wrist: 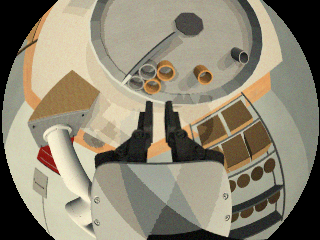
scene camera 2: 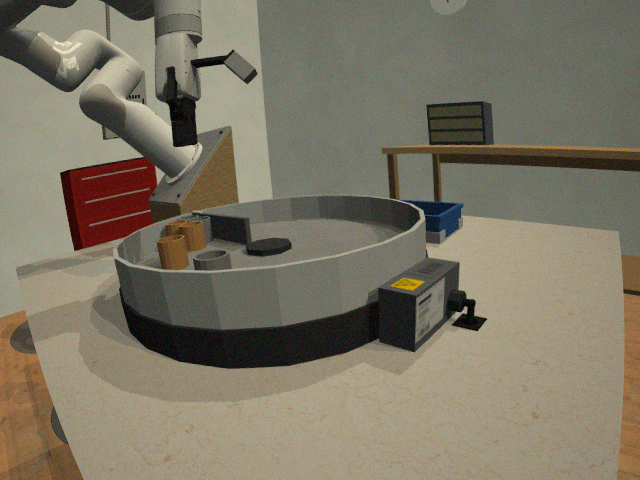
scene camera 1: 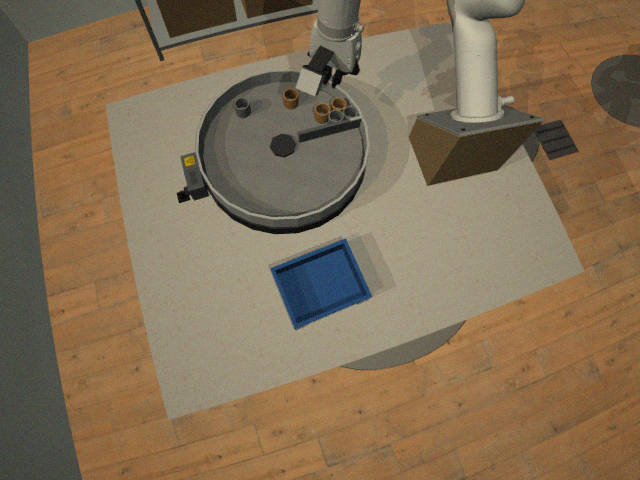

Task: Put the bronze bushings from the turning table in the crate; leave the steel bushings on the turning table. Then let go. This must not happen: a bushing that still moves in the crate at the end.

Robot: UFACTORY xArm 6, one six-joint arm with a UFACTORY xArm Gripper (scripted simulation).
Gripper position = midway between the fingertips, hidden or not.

Note:
In view: my gripper [scene camera 2: 185,145] and a blue crate [scene camera 1: 327,280].
My gripper also shows in the wrist view [wrist: 158,109] and in scene camera 1 [scene camera 1: 331,82]. The blue crate shows as well in scene camera 2 [scene camera 2: 438,228].

